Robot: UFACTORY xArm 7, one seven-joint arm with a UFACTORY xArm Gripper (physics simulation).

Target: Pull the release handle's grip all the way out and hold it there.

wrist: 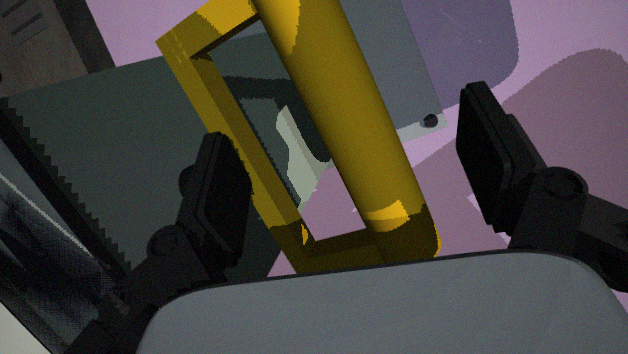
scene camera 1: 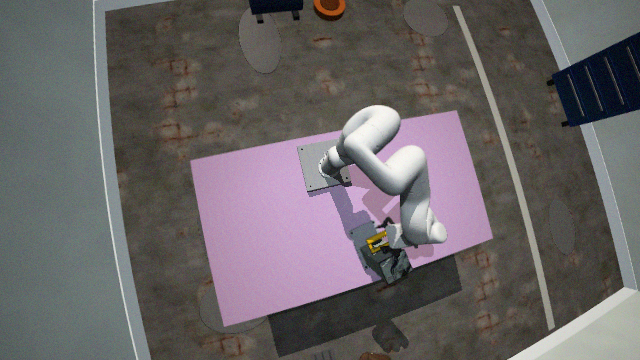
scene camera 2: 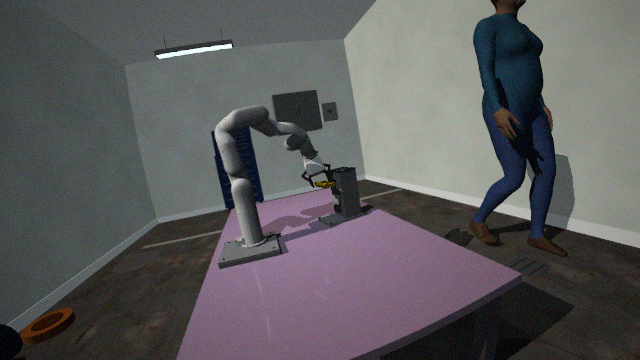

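Note:
The release handle's yellow grip (scene camera 1: 376, 237) (scene camera 2: 324, 184) (wrist: 345, 115) is a rectangular loop with a thick round outer bar. It sticks out from the upper part of a dark grey housing (scene camera 1: 395, 265) (scene camera 2: 349, 195) (wrist: 125, 145). My gripper (scene camera 1: 385, 235) (scene camera 2: 321, 182) (wrist: 343, 137) is open and empty, at the grip. In the wrist view the round bar runs between the spread fingers. The left finger overlaps the loop's inner bar, and the right finger is out beyond the round bar. Whether either finger touches the grip cannot be told. The grip's stem is hidden.
The housing's grey base plate (scene camera 1: 361, 232) (scene camera 2: 330, 220) (wrist: 400, 65) is on the pink table (scene camera 1: 260, 225) (scene camera 2: 350, 280), near its edge. The arm's base plate (scene camera 1: 310, 175) (scene camera 2: 250, 254) is on the same table. A person (scene camera 2: 515, 90) stands on the floor beyond the table.

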